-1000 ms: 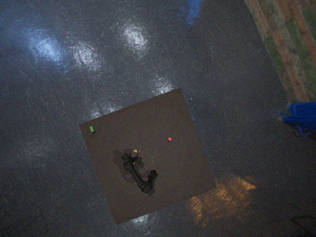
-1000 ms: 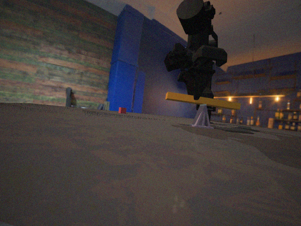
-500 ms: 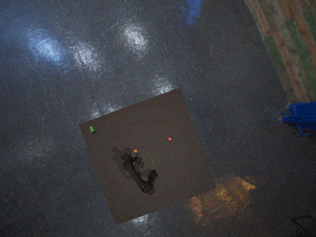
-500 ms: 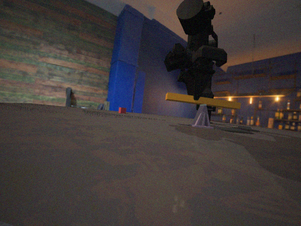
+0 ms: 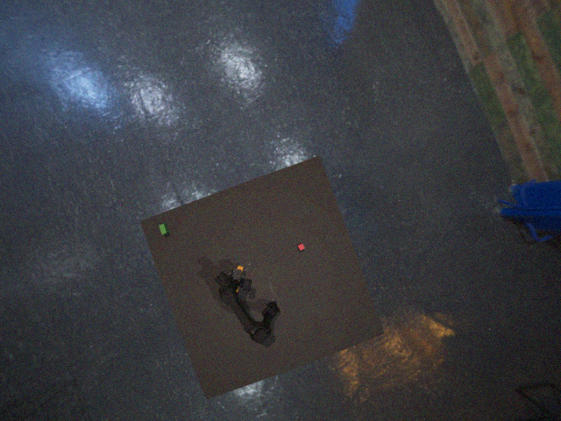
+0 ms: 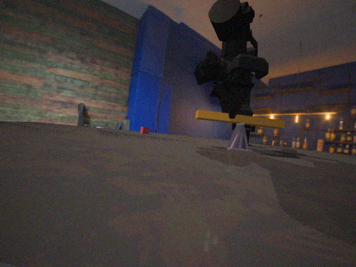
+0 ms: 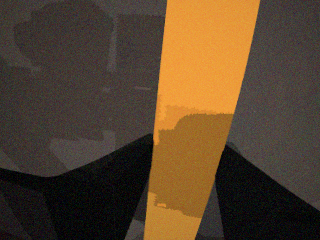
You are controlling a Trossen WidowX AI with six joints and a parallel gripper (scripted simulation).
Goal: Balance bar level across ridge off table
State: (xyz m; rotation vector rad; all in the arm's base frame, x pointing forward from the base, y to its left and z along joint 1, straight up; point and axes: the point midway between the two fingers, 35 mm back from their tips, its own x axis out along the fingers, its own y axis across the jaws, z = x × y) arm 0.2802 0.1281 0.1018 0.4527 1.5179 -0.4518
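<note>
Now: the yellow bar 2 cm to the left of my gripper tip and 2 cm behind it. Also, from my gripper tip: red block: 44 cm to the right, 5 cm below, 4 cm ahead; then green block: 46 cm ahead, 37 cm to the left, 5 cm below.
</note>
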